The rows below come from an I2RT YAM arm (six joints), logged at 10 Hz.
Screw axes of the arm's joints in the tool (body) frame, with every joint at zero. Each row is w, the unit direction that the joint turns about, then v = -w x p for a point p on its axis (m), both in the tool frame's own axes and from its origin. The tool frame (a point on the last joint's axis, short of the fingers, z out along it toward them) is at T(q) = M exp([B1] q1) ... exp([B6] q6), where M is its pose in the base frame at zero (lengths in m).
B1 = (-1, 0, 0, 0, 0.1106, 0)
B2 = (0, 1, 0, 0.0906, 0, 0.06)
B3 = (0, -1, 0, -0.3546, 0, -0.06)
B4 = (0, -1, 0, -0.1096, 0, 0)
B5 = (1, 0, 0, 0, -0.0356, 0)
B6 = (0, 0, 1, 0, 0, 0)
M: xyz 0.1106 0 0.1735 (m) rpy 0 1.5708 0 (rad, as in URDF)
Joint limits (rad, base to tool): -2.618..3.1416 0..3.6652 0..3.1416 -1.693..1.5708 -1.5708..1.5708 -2.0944..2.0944
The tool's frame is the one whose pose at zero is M.
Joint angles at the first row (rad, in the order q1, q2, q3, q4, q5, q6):
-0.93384, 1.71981, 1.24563, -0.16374, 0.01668, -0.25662
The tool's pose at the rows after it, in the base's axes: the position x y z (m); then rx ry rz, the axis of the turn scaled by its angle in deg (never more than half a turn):
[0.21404 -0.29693 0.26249 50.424 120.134 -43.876]
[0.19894 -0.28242 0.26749 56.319 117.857 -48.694]
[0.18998 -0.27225 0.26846 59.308 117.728 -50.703]
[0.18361 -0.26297 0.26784 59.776 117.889 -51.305]
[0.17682 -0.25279 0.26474 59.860 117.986 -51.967]
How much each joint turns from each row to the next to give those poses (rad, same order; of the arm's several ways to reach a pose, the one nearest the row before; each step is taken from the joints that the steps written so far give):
-0.00032, -0.11423, -0.09249, 0.01645, 0.10758, 0.05163
-0.00004, -0.08115, -0.06438, -0.00979, 0.10000, 0.04265
0.00165, -0.04853, -0.03624, -0.02806, 0.04940, 0.01959
0.00273, -0.04218, -0.03814, -0.00870, 0.01358, 0.00162
0.00338, -0.04567, -0.05053, 0.00435, 0.01166, -0.00220

